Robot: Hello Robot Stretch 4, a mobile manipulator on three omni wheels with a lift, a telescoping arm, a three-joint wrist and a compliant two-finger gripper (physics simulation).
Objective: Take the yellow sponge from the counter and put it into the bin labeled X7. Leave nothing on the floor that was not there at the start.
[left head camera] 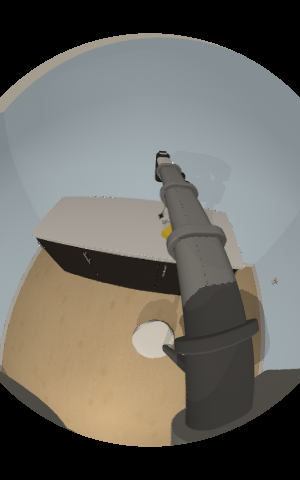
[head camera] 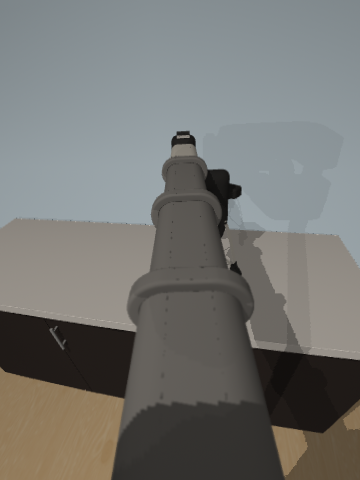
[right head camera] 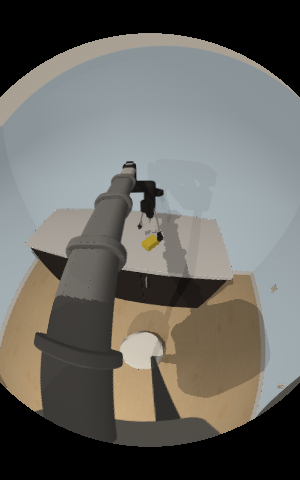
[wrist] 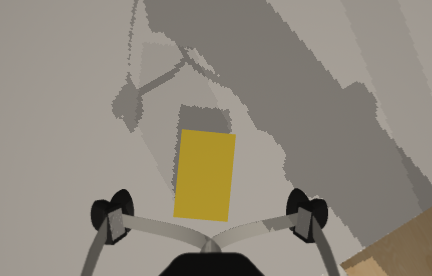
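Where they show: gripper, fingertip midpoint: (right head camera: 149, 234) (wrist: 210, 206); robot's base, link origin: (left head camera: 152, 338) (right head camera: 142, 349).
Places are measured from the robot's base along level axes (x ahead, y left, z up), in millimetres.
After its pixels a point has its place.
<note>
The yellow sponge (left head camera: 166, 232) @(z 927, x 660, y -71 mm) (right head camera: 150, 243) @(z 927, x 657, y -97 mm) (wrist: 204, 175) @(z 927, x 689, y -96 mm) lies on the light counter (head camera: 75, 265) @(z 882, x 841, y 489 mm) (left head camera: 110, 220) @(z 882, x 830, y 331 mm) (right head camera: 200, 245) @(z 882, x 670, y -451 mm) (wrist: 50, 125) @(z 882, x 864, y 14 mm). In the wrist view its long side runs nearly up and down, and its near end reaches between the two fingertips, slightly left of the middle. My gripper (right head camera: 150, 231) @(z 994, x 670, y -88 mm) (wrist: 210, 206) @(z 994, x 670, y -88 mm) is open and points down above the counter, with free space between each fingertip and the sponge. In the head view the arm hides the sponge. In the left head view the arm hides part of it. No bin labeled X7 shows.
My telescoping arm (head camera: 190, 340) @(z 1411, x 163, y -1 mm) (left head camera: 205, 260) @(z 1411, x 162, y 7 mm) (right head camera: 90, 260) @(z 1411, x 179, y -10 mm) stretches over the counter's dark cabinet front (head camera: 30, 345) @(z 553, x 662, y 750 mm) (left head camera: 125, 272) @(z 534, x 569, y 231 mm). A pale wall stands behind. A white round object (left head camera: 152, 340) @(z 187, x -12, y 6 mm) (right head camera: 140, 350) @(z 187, x -1, y 6 mm) is low in front of the cabinets. The counter's edge shows at the wrist view's lower right.
</note>
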